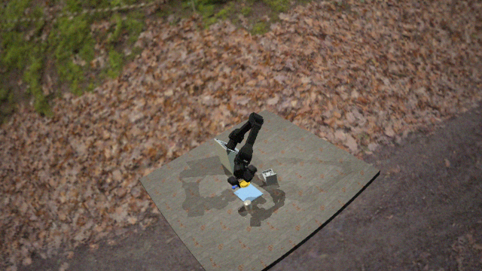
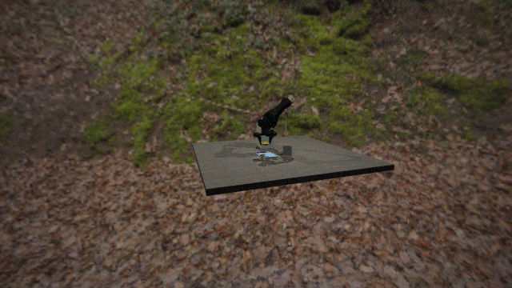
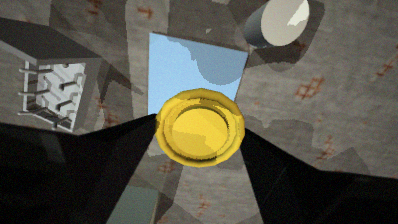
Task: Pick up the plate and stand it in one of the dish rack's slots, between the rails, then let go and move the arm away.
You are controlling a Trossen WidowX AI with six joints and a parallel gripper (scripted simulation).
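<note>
Now: gripper tip 5 cm past the dish rack, 20 cm to the right of it and 7 cm above it. The rest, counted from my gripper tip: light blue mat: 1 cm behind, 1 cm to the left, 9 cm below; yellow plate: 1 cm above; cup: 11 cm ahead, 5 cm to the right, 7 cm below.
</note>
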